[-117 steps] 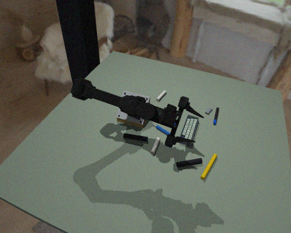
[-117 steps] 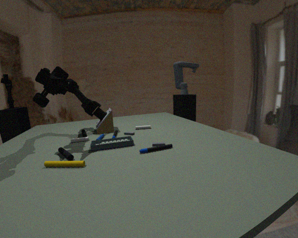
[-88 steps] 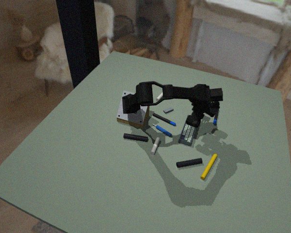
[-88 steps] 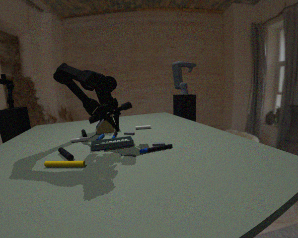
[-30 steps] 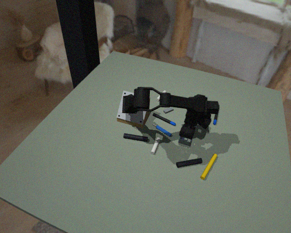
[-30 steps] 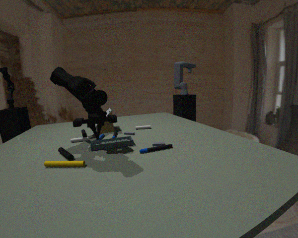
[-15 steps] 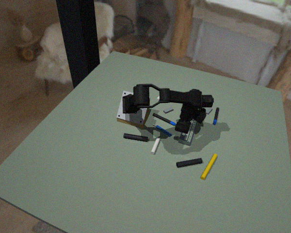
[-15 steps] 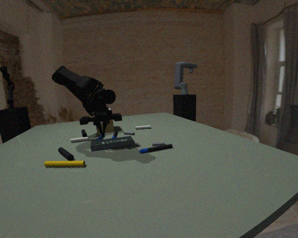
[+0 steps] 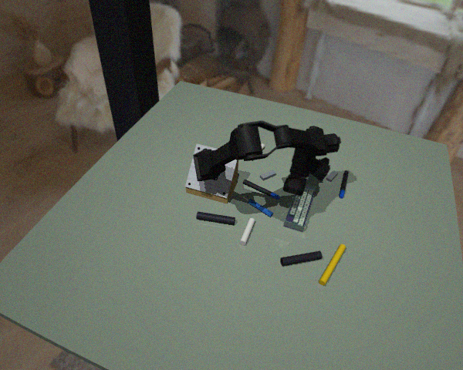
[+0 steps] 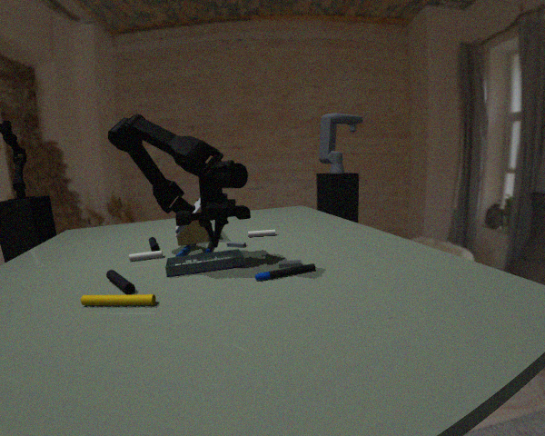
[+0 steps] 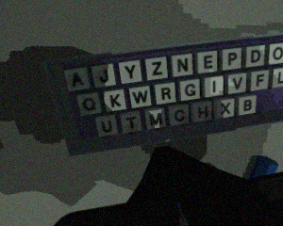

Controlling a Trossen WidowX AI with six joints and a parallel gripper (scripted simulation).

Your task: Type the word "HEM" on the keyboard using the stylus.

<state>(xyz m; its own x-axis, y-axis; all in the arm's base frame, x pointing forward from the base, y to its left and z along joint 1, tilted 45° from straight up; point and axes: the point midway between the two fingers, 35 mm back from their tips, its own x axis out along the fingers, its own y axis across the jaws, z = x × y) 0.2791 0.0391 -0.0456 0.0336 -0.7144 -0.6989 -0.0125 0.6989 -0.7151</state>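
Right now the blue stylus is 12 cm behind my gripper tip, 8 cm to the right of it and 3 cm below it. Round my gripper tip: yellow cylinder: 17 cm ahead, 22 cm to the right, 3 cm below; grey eraser: 11 cm ahead, 17 cm to the left, 3 cm below.
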